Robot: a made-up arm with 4 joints.
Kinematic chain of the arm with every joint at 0, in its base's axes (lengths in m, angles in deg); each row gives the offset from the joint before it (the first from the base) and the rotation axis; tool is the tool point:
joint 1: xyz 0 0 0.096 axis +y
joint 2: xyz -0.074 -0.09 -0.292 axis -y
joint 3: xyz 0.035 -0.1 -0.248 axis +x
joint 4: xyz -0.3 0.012 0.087 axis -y
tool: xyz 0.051 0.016 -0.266
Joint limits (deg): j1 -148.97..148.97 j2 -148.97..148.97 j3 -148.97..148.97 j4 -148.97..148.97
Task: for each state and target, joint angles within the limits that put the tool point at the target. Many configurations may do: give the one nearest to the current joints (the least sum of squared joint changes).
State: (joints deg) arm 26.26 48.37 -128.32 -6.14
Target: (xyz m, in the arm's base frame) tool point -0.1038 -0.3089 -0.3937
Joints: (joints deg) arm 6.34 56.45 -143.44 12.40
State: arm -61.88 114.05 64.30 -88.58
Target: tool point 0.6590 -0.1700 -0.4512
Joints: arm -51.60 71.86 58.05 -80.75
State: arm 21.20 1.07 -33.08 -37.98
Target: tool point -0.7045 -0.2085 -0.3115
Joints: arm 18.39 -10.67 -17.74 -40.58
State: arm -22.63 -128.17 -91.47 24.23
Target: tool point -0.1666 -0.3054 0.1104
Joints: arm -3.71 -145.82 -72.54 25.98
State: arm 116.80 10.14 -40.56 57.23
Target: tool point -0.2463 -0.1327 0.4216
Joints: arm 135.51 10.70 -12.15 90.90
